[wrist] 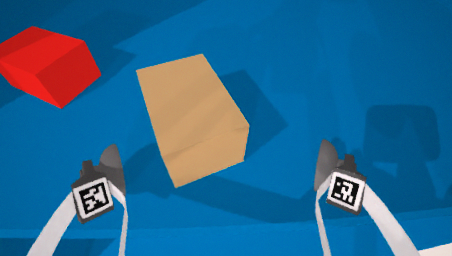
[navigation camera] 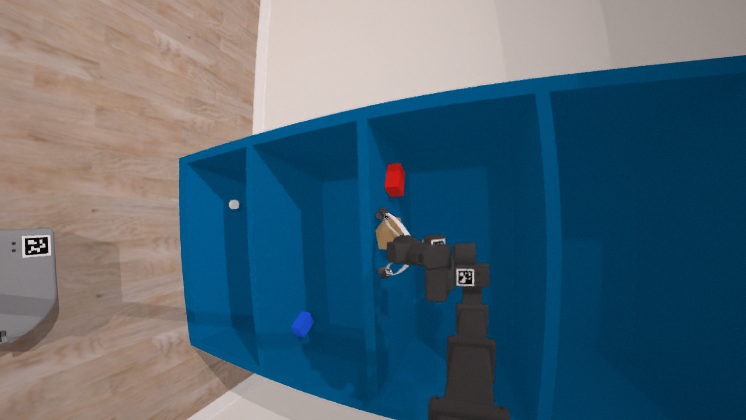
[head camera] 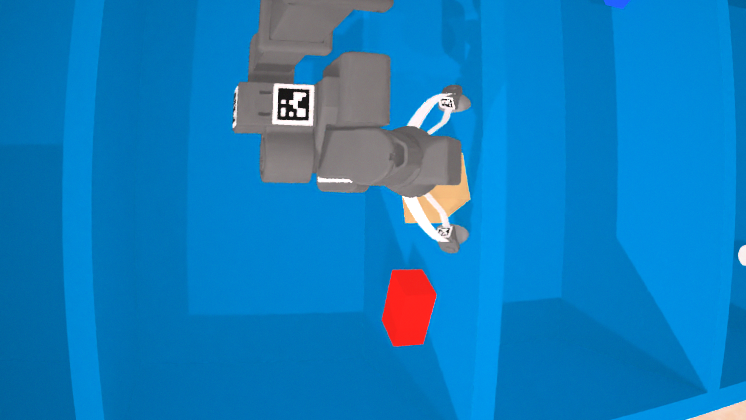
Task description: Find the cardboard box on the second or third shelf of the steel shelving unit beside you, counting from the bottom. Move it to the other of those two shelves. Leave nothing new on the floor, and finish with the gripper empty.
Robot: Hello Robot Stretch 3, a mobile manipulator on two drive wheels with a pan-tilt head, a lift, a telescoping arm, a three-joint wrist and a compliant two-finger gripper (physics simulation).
Labels:
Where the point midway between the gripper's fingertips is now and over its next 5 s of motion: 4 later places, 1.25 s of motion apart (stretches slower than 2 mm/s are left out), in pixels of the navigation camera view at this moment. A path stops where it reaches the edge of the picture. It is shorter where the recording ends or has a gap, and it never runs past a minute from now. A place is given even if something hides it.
My gripper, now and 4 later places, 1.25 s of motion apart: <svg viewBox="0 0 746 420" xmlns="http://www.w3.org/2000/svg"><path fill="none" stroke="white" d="M380 242L390 243L375 244L391 246L397 247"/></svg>

